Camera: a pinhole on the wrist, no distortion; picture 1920 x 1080 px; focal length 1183.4 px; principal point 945.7 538.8 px. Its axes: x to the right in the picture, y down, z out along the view. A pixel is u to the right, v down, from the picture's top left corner.
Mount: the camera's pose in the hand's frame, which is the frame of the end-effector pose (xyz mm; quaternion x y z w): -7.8 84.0 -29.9 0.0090 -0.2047 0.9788 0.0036
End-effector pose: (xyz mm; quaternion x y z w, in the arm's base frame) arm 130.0 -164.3 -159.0 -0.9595 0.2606 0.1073 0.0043
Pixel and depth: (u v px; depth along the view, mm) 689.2 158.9 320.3
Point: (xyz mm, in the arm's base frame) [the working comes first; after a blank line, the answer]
In the camera's frame: -69.4 -102.8 320.3

100.5 -221.6 -467.1
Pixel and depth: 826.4 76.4 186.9
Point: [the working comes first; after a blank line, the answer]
In the camera's frame: -18.8 -73.0 186.9

69.8 -226.4 -324.7
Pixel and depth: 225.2 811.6 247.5
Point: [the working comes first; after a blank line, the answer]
In the camera's frame: -150.7 57.1 247.5

252.2 -167.6 -359.8
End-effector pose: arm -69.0 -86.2 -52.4 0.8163 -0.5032 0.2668 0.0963
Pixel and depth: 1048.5 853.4 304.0
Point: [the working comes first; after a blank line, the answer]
In the camera's frame: 26.4 80.8 304.0

91.4 -102.1 -237.9
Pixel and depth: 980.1 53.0 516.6
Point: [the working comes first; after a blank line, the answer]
In the camera's frame: 15.0 -212.1 516.6

43.5 -335.7 -510.4
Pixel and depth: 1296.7 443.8 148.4
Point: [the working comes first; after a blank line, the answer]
In the camera's frame: 44.0 -11.9 148.4

-79.6 -112.7 -176.3
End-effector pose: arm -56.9 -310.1 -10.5 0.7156 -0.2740 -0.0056 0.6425
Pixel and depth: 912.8 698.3 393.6
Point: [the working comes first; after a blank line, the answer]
In the camera's frame: -10.9 53.0 393.6

-113.5 -594.1 -174.2
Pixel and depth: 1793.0 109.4 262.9
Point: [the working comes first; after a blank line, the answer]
In the camera's frame: 188.2 -95.4 262.9

-335.7 -467.2 -58.7
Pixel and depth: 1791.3 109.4 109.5
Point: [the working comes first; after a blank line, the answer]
In the camera's frame: 78.2 -39.7 109.5

-189.3 -359.0 16.2
